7 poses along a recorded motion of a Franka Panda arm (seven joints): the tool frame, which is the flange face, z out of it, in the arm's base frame.
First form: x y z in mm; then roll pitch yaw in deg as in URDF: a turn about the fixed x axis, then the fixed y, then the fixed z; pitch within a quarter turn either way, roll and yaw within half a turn.
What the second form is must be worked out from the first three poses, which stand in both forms.
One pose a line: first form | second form
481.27, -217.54, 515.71, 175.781, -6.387, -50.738 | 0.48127, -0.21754, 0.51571, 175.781, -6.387, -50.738
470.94, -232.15, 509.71, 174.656, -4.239, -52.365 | 0.47094, -0.23215, 0.50971, 174.656, -4.239, -52.365
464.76, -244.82, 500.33, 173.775, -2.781, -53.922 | 0.46476, -0.24482, 0.50033, 173.775, -2.781, -53.922
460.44, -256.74, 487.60, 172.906, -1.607, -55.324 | 0.46044, -0.25674, 0.48760, 172.906, -1.607, -55.324
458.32, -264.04, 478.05, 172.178, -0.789, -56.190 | 0.45832, -0.26404, 0.47805, 172.178, -0.789, -56.190
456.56, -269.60, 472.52, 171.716, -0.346, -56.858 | 0.45656, -0.26960, 0.47252, 171.716, -0.346, -56.858
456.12, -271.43, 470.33, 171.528, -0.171, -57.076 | 0.45612, -0.27143, 0.47033, 171.528, -0.171, -57.076
